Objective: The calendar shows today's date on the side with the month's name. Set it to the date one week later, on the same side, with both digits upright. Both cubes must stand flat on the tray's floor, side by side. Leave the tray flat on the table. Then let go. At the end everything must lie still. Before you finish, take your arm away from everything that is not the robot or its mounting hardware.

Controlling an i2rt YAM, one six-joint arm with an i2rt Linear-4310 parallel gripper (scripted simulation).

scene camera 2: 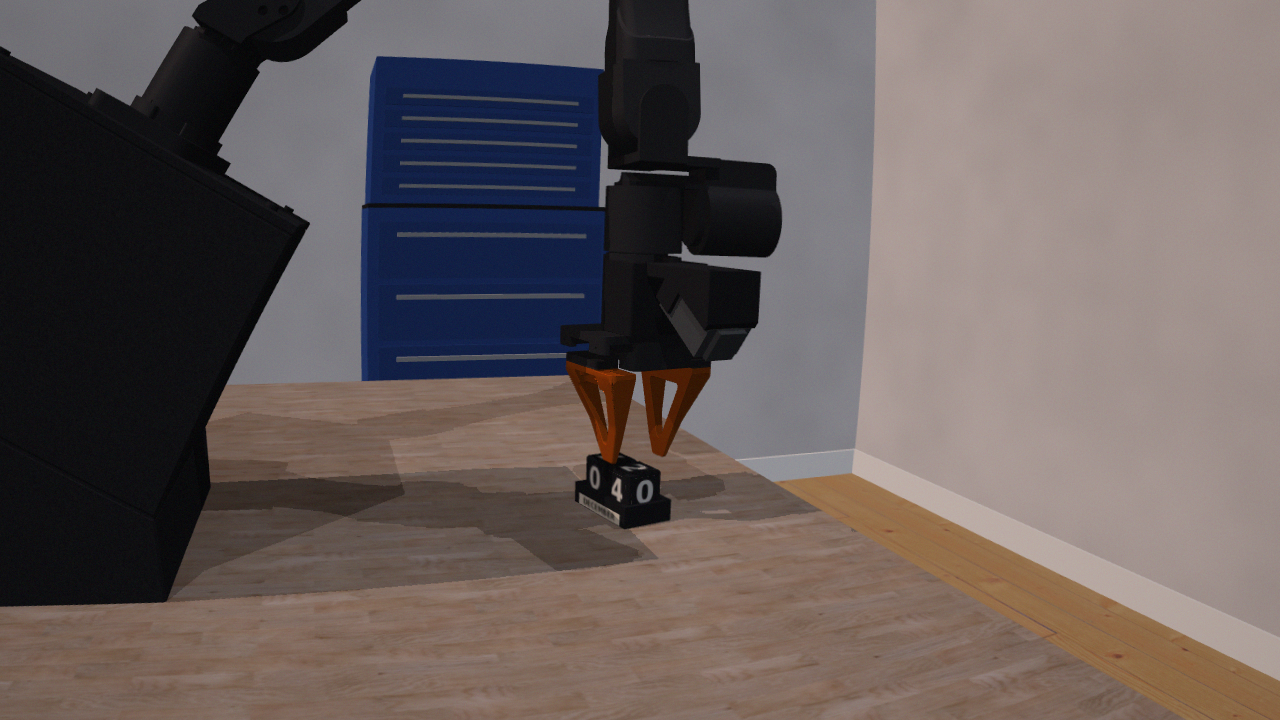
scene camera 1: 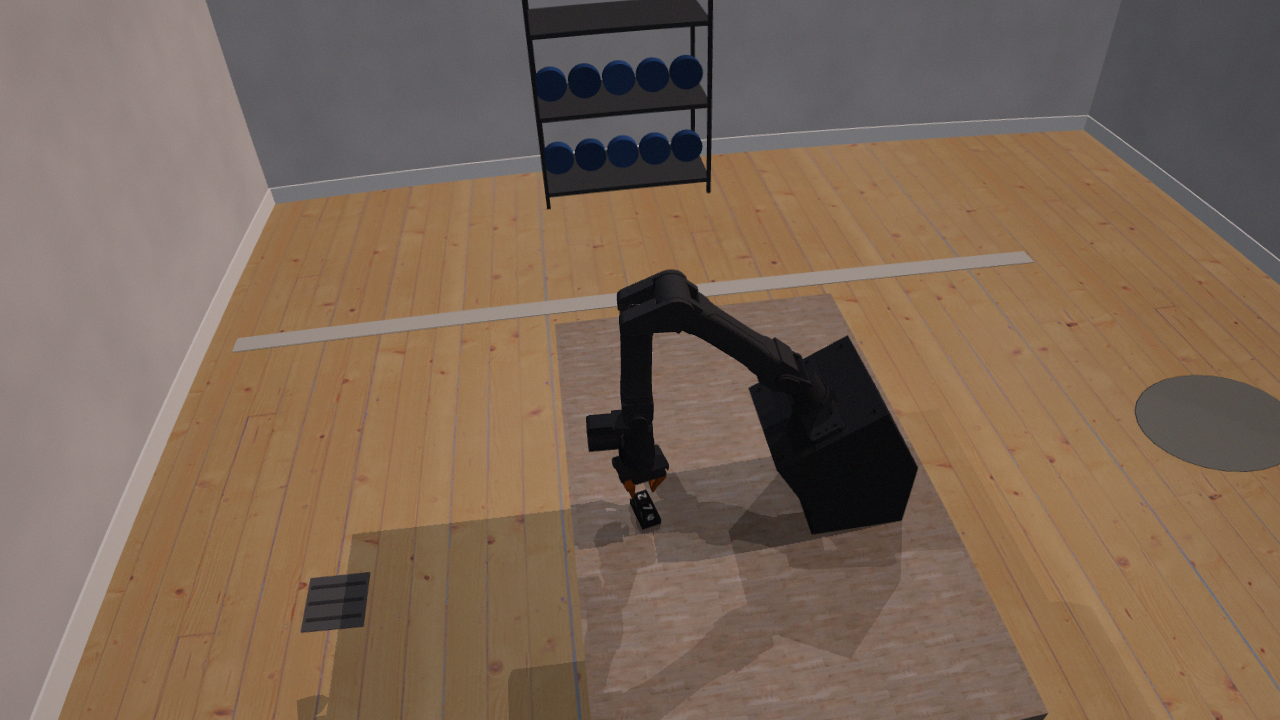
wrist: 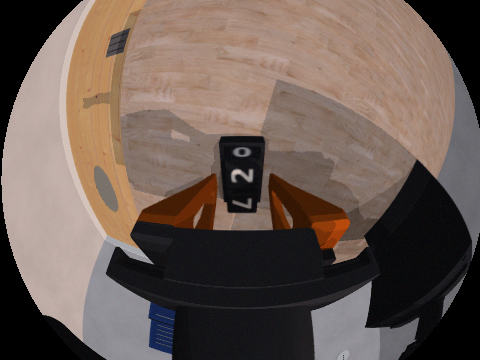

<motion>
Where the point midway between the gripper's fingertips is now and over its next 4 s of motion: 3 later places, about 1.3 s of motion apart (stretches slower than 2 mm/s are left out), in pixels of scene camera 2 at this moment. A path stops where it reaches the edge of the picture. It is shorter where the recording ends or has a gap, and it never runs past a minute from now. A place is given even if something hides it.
My gripper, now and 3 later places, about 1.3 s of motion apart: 634,458; 632,493; 641,365; 568,373
</motion>
